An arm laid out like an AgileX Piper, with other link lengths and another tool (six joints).
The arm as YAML. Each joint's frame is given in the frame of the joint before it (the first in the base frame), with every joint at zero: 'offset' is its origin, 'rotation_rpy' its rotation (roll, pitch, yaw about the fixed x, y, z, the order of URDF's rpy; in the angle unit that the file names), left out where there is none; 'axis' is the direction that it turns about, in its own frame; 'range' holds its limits. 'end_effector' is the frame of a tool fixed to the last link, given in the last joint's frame.
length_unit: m
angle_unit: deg
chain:
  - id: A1
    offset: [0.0, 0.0, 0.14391]
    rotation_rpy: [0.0, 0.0, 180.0]
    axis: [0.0, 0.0, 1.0]
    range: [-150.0, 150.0]
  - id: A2
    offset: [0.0, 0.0, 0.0]
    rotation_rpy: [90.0, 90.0, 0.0]
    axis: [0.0, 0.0, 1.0]
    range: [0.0, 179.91]
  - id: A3
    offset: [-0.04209, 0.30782, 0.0]
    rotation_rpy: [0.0, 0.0, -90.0]
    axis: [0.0, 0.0, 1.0]
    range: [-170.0, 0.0]
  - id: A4
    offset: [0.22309, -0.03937, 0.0]
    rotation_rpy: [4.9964, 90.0, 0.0]
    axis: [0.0, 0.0, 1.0]
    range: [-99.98, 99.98]
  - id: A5
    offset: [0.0, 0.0, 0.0]
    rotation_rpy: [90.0, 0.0, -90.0]
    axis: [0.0, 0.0, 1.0]
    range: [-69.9, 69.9]
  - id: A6
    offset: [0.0, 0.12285, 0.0]
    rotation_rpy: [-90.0, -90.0, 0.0]
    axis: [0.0, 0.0, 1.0]
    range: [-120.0, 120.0]
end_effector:
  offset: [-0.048, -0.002, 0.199]
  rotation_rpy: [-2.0, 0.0, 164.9]
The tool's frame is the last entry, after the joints.
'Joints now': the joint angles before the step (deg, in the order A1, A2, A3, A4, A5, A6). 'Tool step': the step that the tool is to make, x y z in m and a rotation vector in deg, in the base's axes. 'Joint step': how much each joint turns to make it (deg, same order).
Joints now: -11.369, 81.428, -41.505, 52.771, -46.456, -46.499
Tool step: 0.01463, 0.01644, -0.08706, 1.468, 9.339, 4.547
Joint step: -0.002, 6.409, 8.681, -9.172, -1.465, 8.530
